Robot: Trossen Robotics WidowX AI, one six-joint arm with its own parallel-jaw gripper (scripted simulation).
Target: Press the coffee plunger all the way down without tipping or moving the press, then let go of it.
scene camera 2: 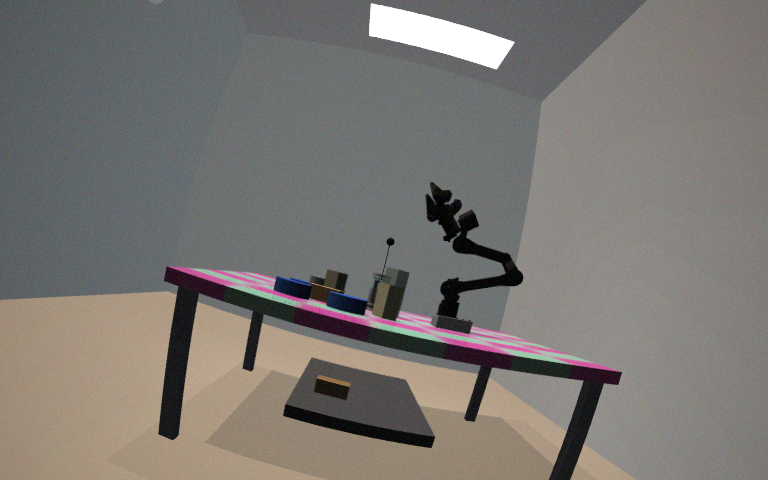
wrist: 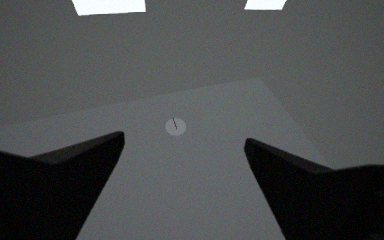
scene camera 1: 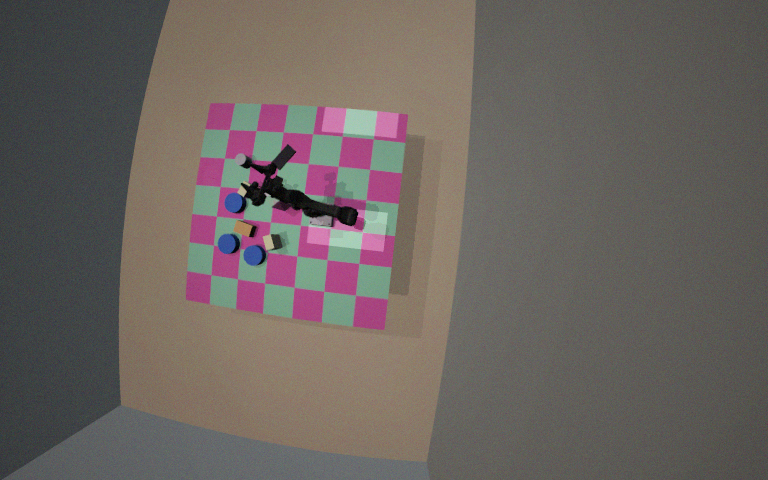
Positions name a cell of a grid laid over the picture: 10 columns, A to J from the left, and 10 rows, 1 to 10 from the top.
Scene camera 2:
my gripper: F4
dark platform: E9
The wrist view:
my gripper: E6
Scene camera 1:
my gripper: D4
